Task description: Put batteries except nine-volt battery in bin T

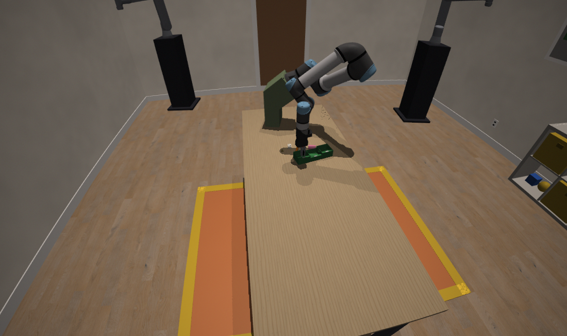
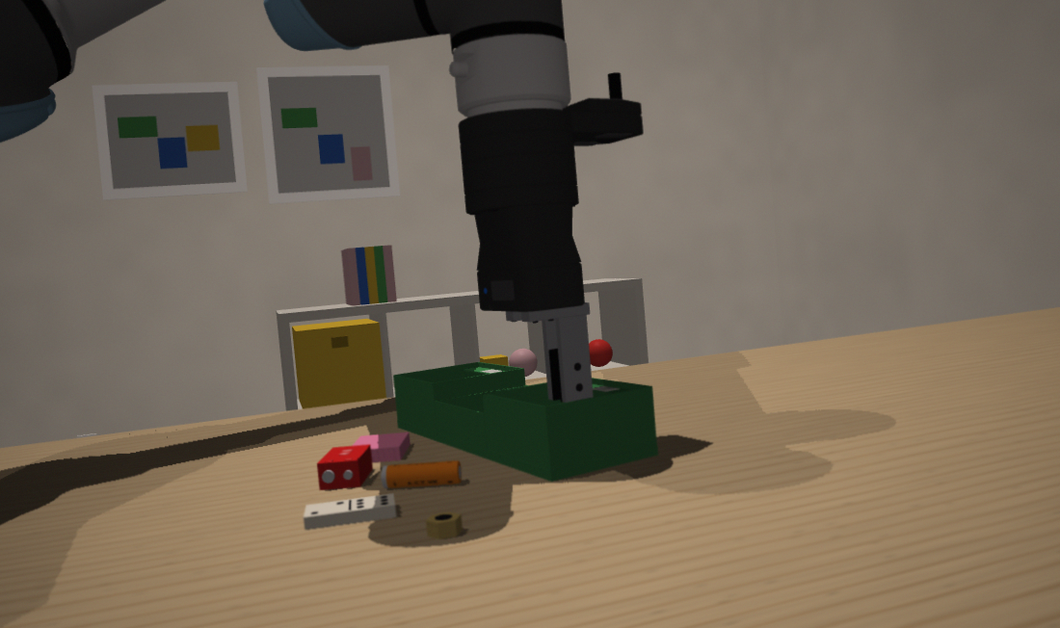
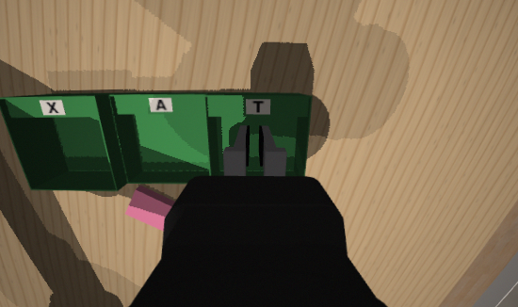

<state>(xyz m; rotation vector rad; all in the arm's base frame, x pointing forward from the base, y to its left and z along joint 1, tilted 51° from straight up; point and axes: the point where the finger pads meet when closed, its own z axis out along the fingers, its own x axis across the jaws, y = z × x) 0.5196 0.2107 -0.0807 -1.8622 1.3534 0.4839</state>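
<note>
Right now my hand is 4 cm past the joined green bins, 7 cm to the right of it and 3 cm above it. The rest, counted from my hand: orange cylindrical battery: 11 cm behind, 3 cm to the right, 5 cm below; then pink block: 13 cm behind, 7 cm to the left, 5 cm below; then red nine-volt battery: 16 cm behind, 5 cm below.
</note>
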